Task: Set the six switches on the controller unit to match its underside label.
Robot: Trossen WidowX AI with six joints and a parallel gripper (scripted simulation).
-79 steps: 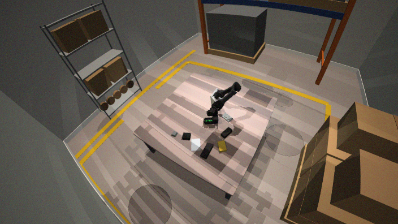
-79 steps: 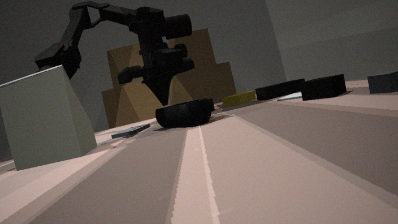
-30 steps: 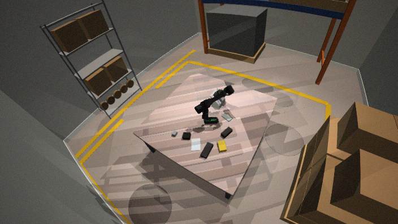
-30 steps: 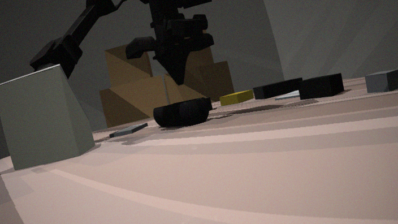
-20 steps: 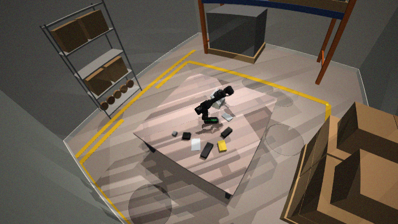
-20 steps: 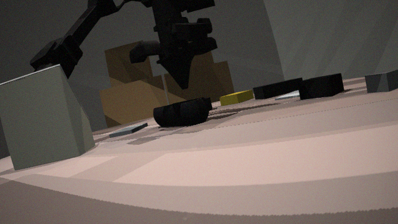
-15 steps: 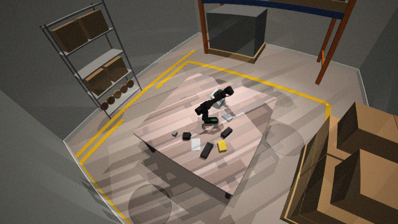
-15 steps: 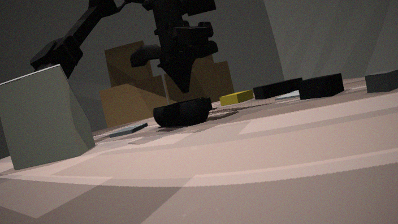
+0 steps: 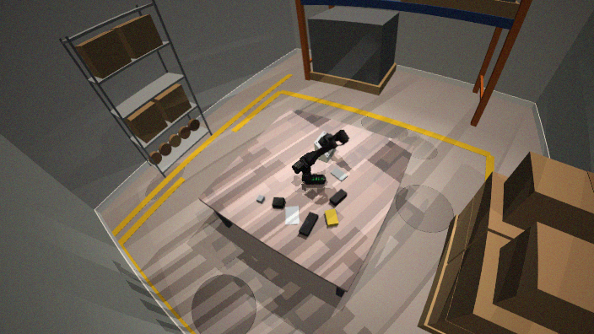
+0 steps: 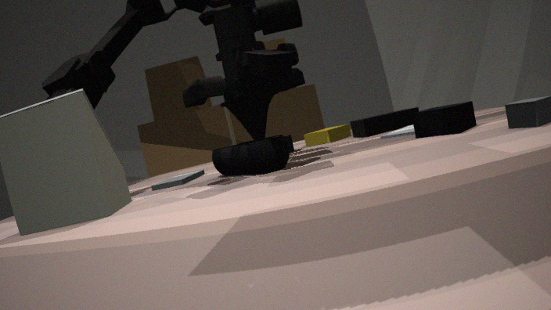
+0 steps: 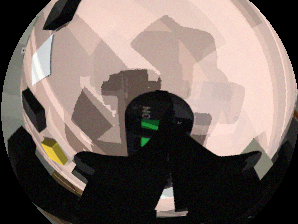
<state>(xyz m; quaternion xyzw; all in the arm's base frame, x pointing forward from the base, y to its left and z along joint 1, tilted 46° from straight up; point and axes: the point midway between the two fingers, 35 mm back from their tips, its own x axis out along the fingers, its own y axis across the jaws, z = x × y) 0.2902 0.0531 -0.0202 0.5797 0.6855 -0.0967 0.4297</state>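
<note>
The flat grey plate is 180 mm to the left of my gripper tip, 150 mm behind it and 40 mm below it. Round my gripper tip: white plate 300 mm ahead, 50 mm to the left, 40 mm below; small black block 270 mm ahead, 80 mm to the right, 30 mm below; yellow block 300 mm to the left, 210 mm ahead, 30 mm below.
</note>
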